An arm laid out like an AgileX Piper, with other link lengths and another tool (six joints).
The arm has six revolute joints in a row. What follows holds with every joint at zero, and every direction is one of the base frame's.
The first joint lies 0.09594 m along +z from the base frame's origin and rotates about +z.
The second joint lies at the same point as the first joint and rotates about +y.
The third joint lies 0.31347 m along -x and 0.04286 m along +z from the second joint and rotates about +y.
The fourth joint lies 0.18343 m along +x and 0.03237 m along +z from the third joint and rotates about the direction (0.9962, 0, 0.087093).
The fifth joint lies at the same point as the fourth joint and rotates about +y.
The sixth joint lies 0.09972 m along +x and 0.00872 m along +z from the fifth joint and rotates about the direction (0.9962, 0, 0.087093).
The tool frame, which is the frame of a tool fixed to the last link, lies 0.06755 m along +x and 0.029 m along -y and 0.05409 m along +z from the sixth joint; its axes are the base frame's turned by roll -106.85, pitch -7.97 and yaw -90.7 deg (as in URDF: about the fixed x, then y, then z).
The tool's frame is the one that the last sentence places.
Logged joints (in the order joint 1, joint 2, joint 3, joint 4, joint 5, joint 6), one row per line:
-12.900, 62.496, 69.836, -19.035, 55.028, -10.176
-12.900, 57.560, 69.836, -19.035, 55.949, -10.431
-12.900, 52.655, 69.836, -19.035, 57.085, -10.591
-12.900, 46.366, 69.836, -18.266, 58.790, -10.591
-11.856, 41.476, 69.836, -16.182, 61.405, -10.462
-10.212, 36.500, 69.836, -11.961, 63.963, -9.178
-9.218, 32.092, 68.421, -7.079, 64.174, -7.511
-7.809, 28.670, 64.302, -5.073, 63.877, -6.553
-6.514, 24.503, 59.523, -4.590, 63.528, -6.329
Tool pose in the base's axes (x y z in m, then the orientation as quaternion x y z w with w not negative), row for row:
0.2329, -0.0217, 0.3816, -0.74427, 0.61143, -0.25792, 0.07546
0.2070, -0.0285, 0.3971, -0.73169, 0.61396, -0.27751, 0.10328
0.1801, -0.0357, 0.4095, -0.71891, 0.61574, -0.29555, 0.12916
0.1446, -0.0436, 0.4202, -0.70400, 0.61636, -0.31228, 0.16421
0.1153, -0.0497, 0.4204, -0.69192, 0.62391, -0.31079, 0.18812
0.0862, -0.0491, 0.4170, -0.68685, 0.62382, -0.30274, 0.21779
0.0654, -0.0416, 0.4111, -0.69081, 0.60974, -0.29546, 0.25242
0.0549, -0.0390, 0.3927, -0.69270, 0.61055, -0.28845, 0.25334
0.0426, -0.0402, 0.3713, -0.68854, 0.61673, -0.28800, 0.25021
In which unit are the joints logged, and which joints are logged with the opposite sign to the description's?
The joints are logged in degrees. Opposite sign: joint 1, joint 3, joint 6.
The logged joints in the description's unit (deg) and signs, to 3 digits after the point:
12.900, 62.496, -69.836, -19.035, 55.028, 10.176
12.900, 57.560, -69.836, -19.035, 55.949, 10.431
12.900, 52.655, -69.836, -19.035, 57.085, 10.591
12.900, 46.366, -69.836, -18.266, 58.790, 10.591
11.856, 41.476, -69.836, -16.182, 61.405, 10.462
10.212, 36.500, -69.836, -11.961, 63.963, 9.178
9.218, 32.092, -68.421, -7.079, 64.174, 7.511
7.809, 28.670, -64.302, -5.073, 63.877, 6.553
6.514, 24.503, -59.523, -4.590, 63.528, 6.329

